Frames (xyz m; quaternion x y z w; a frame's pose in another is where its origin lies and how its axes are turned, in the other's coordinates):
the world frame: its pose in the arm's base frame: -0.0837 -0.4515 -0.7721 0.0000 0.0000 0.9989 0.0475
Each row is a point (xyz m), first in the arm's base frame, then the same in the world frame.
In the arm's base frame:
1: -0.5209 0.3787 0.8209
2: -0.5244 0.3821 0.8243
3: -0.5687 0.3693 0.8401
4: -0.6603 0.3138 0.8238
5: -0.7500 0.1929 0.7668
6: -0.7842 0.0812 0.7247
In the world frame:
1: 0.5140 -0.7850 1.5930
2: 0.5178 -0.7880 1.5964
3: 0.5607 -0.7711 1.6122
4: 0.6466 -0.7071 1.5959
5: 0.7244 -0.5783 1.5389
6: 0.7479 -0.4638 1.4968

